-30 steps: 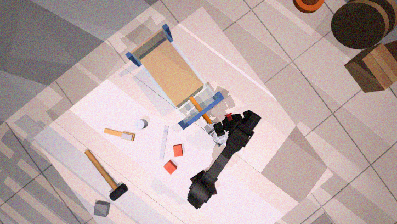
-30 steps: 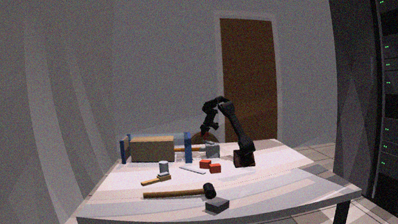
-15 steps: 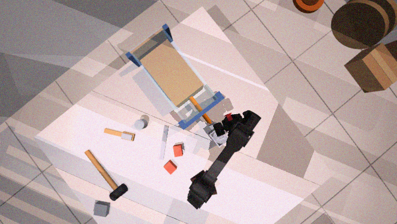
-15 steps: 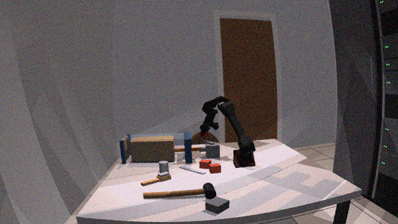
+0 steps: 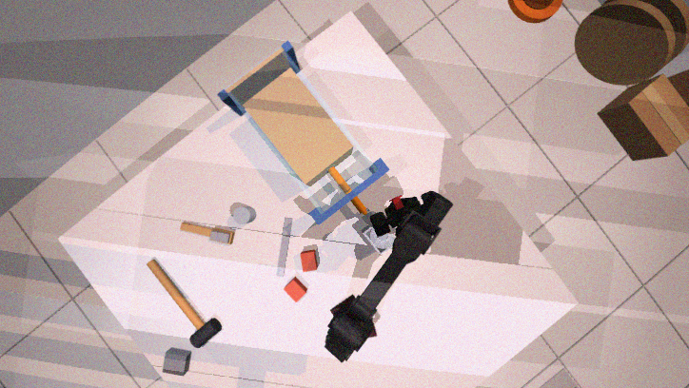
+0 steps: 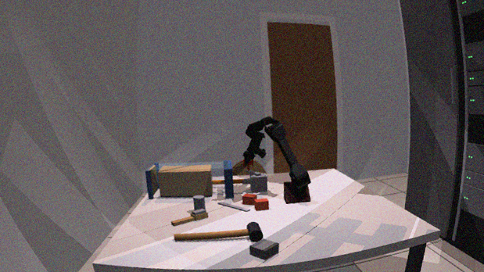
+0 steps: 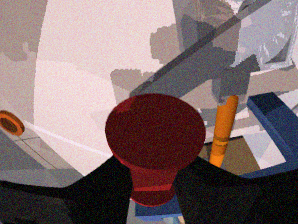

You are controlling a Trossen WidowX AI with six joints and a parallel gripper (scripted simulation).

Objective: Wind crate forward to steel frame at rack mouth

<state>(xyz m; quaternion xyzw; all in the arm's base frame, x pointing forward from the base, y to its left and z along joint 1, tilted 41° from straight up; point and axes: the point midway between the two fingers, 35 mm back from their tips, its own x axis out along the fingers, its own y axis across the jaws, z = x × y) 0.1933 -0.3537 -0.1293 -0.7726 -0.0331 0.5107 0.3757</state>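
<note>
The red knob is 2 cm behind my gripper tip and 1 cm to the left of it. The rest, counted from my gripper tip: grey winch 7 cm behind, 9 cm to the left, 10 cm below; then blue steel frame 10 cm ahead, 8 cm to the left, 3 cm below; then grey crank bar 3 cm behind, 4 cm to the left, 3 cm below.
</note>
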